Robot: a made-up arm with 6 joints. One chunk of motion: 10 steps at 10 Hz.
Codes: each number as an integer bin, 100 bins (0 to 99) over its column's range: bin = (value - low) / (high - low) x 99, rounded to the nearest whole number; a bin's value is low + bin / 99 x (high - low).
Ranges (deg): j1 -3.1..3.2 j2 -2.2..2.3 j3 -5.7..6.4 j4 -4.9..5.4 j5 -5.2..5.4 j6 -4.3..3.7
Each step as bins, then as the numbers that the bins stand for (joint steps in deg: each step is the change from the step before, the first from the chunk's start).
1 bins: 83 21 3 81 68 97
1 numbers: 2.182 -1.245 -5.333 3.527 2.081 3.538
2 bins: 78 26 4 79 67 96
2 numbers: 1.864 -1.018 -5.211 3.319 1.974 3.458
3 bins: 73 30 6 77 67 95
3 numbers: 1.545 -0.836 -4.967 3.111 1.974 3.377
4 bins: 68 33 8 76 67 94
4 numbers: 1.227 -0.700 -4.722 3.007 1.974 3.296
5 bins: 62 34 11 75 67 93
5 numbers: 0.845 -0.655 -4.356 2.903 1.974 3.215
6 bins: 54 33 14 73 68 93
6 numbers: 0.336 -0.700 -3.989 2.695 2.081 3.215
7 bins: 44 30 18 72 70 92
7 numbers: -0.300 -0.836 -3.500 2.591 2.295 3.134
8 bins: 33 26 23 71 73 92
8 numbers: -1.000 -1.018 -2.889 2.487 2.616 3.134
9 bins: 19 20 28 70 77 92
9 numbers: -1.891 -1.291 -2.278 2.383 3.044 3.134
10 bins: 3 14 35 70 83 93
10 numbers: -2.909 -1.564 -1.422 2.383 3.687 3.215
